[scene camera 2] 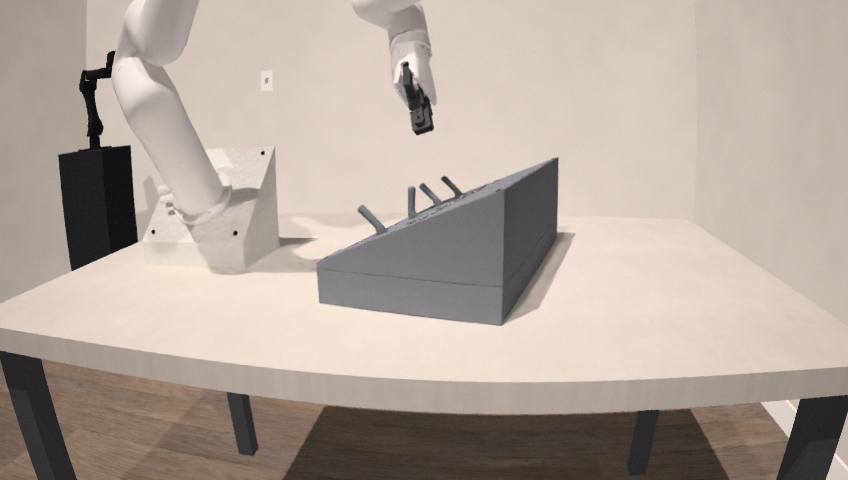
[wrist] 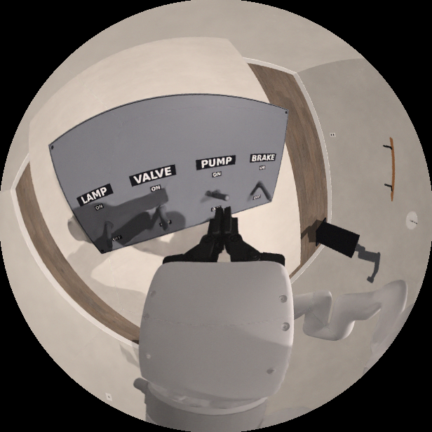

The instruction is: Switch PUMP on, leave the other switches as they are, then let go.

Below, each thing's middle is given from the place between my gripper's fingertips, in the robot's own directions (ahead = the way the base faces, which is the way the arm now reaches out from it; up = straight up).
Right now the grey sloped switch panel (scene camera 2: 469, 258) is 15 cm below my hand, 7 cm ahead of it and 1 cm to the right of it.
